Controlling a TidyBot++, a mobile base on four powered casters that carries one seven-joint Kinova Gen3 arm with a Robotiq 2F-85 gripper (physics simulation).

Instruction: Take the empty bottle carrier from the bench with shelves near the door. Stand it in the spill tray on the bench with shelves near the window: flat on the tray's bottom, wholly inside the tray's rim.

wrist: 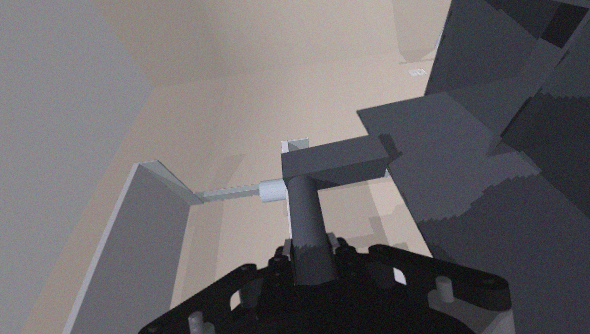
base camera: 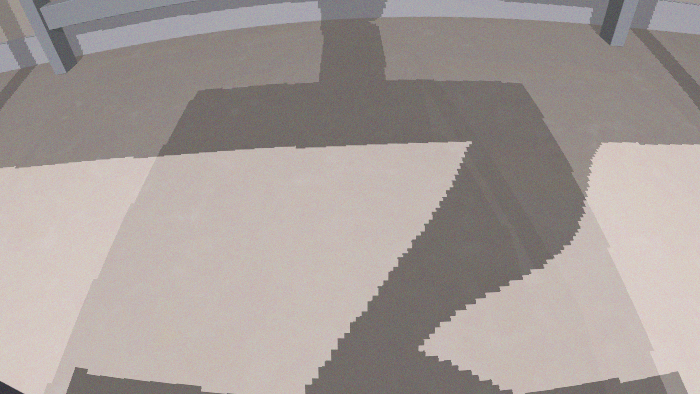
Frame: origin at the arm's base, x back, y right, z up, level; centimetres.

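Seen in the pictures: gripper, fingertip midpoint: (wrist: 310, 247).
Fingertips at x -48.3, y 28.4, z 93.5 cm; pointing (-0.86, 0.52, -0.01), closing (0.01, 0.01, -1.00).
Note:
Offsets run from my fingertips to a thing's top centre. "spot": to the spot under its first point. Level surfaces: height alone.
The bottle carrier {dy -0.6, dx +3.3, dz +1.6 cm} (wrist: 460, 155), dark blue-grey, fills the right side of the wrist view. Its round handle bar runs down from a square arm to my gripper. My gripper (wrist: 310, 247) is shut on that handle bar, with a fingertip on each side. Much of the carrier is cut off by the view's right edge, and its inside is mostly hidden. The spill tray does not show in either view. The gripper and carrier do not show in the base camera view.
In the base camera view, bench legs (base camera: 51, 42) (base camera: 619, 22) stand at the upper left and right, with a rail (base camera: 125, 11) between them. In the wrist view, a grey panel {dz +47.8 cm} (wrist: 135, 250) stands at the left, and a pale cylinder {spot: dy +25.5, dx -36.6, dz +9.0 cm} (wrist: 272, 190) shows beside the carrier's arm.

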